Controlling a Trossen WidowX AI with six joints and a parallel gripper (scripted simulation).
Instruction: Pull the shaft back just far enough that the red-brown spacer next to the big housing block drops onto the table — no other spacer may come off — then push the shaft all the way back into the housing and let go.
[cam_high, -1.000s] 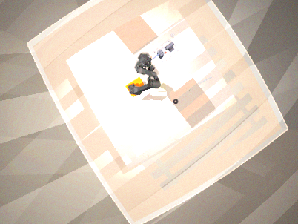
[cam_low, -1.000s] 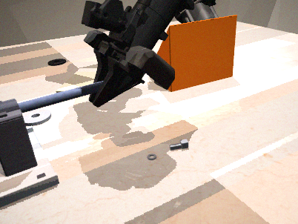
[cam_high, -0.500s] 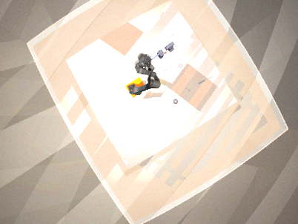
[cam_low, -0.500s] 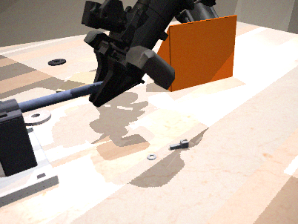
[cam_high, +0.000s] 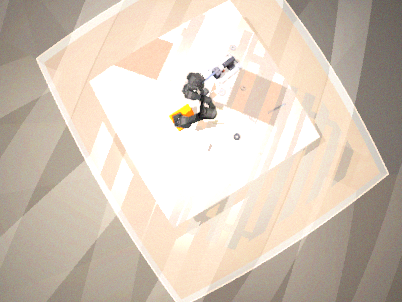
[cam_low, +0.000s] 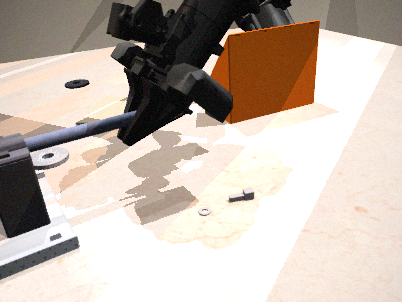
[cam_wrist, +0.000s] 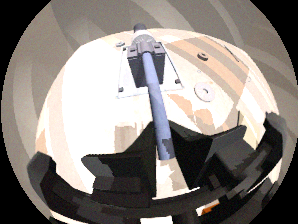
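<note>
The blue-grey shaft is 6 cm ahead of my gripper tip, 2 cm to the left of it and 2 cm above it. From my gripper tip the other things lie so: red-brown spacer: 16 cm ahead, 4 cm to the left, 2 cm below; then small grey bolt: 11 cm behind, 8 cm to the left, 5 cm below; then pale washer: 9 cm ahead, 10 cm to the right, 5 cm below.
</note>
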